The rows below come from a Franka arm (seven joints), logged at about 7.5 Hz.
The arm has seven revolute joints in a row. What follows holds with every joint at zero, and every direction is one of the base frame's. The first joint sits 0.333 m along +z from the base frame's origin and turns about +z. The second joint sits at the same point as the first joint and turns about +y. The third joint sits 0.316 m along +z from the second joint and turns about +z. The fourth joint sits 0.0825 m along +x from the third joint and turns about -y. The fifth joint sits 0.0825 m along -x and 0.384 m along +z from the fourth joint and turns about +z. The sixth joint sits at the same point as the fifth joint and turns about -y. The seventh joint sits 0.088 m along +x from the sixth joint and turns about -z. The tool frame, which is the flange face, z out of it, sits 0.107 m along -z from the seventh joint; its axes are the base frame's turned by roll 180, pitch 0 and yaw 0 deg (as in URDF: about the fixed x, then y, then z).
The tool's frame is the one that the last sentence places.
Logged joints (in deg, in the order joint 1, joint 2, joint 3, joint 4, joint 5, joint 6, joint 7), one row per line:
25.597 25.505 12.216 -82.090 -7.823 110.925 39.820
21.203 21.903 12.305 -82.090 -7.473 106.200 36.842
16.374 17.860 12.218 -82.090 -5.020 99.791 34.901
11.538 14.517 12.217 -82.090 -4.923 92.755 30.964
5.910 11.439 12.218 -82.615 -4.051 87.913 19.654
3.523 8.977 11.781 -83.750 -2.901 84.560 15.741
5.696 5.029 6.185 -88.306 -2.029 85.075 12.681
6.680 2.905 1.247 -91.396 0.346 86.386 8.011
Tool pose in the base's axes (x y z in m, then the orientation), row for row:
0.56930 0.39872 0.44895 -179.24 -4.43 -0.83
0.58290 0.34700 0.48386 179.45 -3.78 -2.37
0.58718 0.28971 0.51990 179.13 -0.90 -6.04
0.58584 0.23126 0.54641 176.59 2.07 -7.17
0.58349 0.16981 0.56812 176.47 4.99 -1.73
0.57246 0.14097 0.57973 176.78 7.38 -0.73
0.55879 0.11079 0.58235 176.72 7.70 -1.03
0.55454 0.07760 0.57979 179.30 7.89 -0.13
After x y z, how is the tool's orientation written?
As angles about the fixed x, y, z axes (roll, pitch, yaw), in degrees.
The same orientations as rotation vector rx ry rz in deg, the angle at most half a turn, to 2 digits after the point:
-179.13 1.25 -6.94
179.24 -3.74 5.90
178.83 -9.45 1.33
176.35 -10.95 -3.51
176.36 -2.43 -7.77
176.46 -0.80 -11.41
176.39 -1.25 -11.92
178.89 -0.13 -12.34

